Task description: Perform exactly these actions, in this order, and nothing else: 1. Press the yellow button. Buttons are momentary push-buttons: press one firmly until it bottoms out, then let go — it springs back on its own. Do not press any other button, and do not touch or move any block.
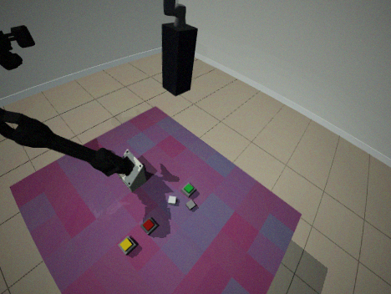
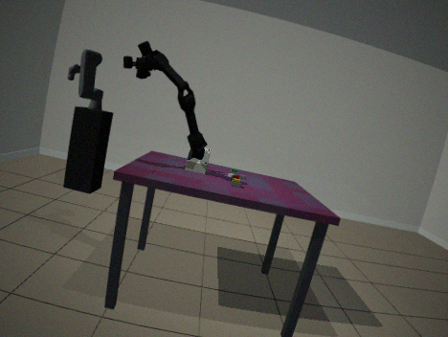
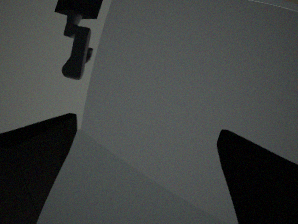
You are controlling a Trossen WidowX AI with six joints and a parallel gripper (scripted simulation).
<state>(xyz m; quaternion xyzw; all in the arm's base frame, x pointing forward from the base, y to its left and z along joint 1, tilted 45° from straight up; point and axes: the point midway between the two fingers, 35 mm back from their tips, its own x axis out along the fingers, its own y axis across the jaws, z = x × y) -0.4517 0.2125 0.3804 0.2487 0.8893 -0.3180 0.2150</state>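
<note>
Now: the yellow button 72 cm ahead of my gripper tip, 8 cm to the right of it and 49 cm below it. Also, from my gripper tip: green button 71 cm ahead, 26 cm to the left, 49 cm below; red button 72 cm ahead, 2 cm to the left, 49 cm below; white block 70 cm ahead, 17 cm to the left, 51 cm below.
</note>
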